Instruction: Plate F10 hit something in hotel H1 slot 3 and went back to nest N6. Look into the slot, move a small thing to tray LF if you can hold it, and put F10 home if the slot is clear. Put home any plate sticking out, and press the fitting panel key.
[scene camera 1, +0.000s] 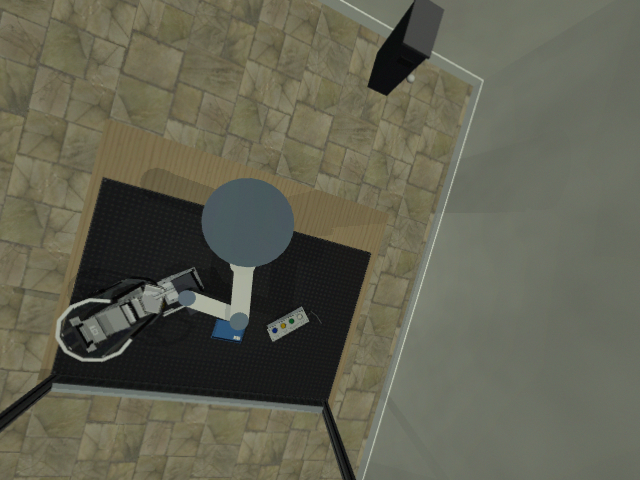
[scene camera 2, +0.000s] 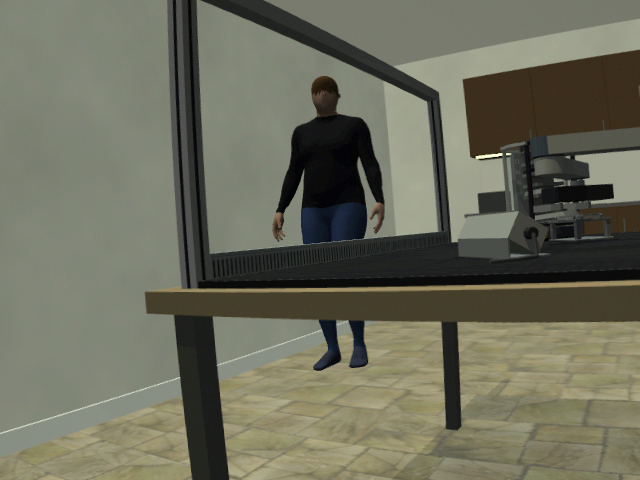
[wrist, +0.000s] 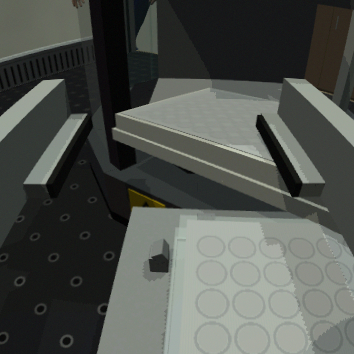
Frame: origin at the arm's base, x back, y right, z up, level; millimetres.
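Where they show: gripper, fingertip midpoint: (scene camera 1: 159, 306) (scene camera 2: 547, 208) (wrist: 173, 99).
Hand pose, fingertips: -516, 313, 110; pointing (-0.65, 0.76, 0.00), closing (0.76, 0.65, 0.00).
Each offset is from my fingertips to the top centre of the thing, as dx, dy, dz. "*": to the spot under its first point.
My gripper (wrist: 173, 99) is shut with nothing held; its two fingers stand apart at the left and right of the wrist view. Between and beyond them a pale, clear-topped plate {+21, +41, -9} (wrist: 200, 132) sits turned askew on a grey shelf, its right end behind the right finger. Its label does not show. Nearer, at the lower right, a plate with round wells {* +59, -42, -23} (wrist: 247, 304) lies on a light grey base {* +29, -56, -38} (wrist: 125, 300) with a small dark peg {* +30, -42, -29} (wrist: 159, 256). I cannot tell which is F10. The key panel {-2, -632, -14} (scene camera 1: 287, 324) (scene camera 2: 483, 235) has blue, yellow, green and white keys. No small loose thing is discernible.
A dark post {* -47, +6, -5} (wrist: 111, 85) stands left of the askew plate, above a yellow warning label {* -21, +0, -64} (wrist: 145, 199). The plate-handling unit {* -23, +107, +154} (scene camera 1: 111, 321) is at the mat's left. A blue flat object {-102, -332, -80} (scene camera 1: 225, 331) lies under the arm's elbow. A person (scene camera 2: 330, 160) stands beyond the table frame.
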